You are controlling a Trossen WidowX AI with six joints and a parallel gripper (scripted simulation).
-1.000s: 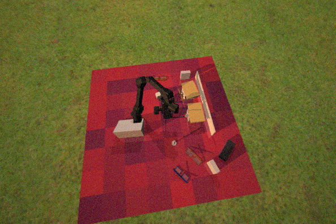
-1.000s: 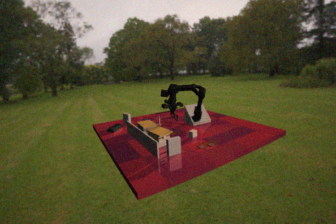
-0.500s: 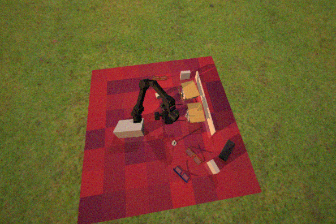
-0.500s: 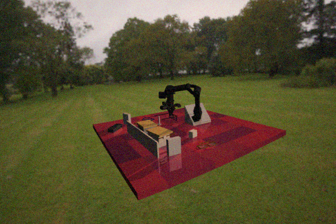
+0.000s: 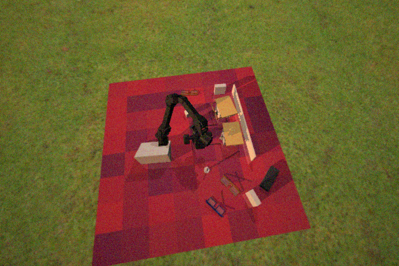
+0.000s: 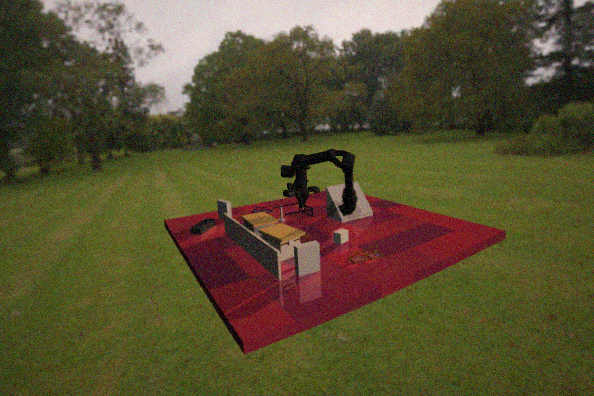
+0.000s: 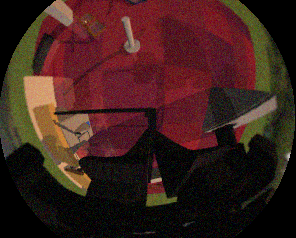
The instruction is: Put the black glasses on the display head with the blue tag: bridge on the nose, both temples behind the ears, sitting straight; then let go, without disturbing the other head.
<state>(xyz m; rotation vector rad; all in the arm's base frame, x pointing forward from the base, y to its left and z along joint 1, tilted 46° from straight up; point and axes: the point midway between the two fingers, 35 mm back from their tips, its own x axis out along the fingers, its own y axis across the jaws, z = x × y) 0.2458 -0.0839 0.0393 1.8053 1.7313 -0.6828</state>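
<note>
My gripper tip is 220 mm short of the display head, 50 mm above it and 40 mm to the right of it. Also, from my gripper tip: long pale wall 350 mm ahead, 150 mm to the left, 50 mm below; then small cube 280 mm to the left, 80 mm below, 50 mm behind; then small peg 170 mm to the right, 80 mm below, 40 mm ahead.
</note>
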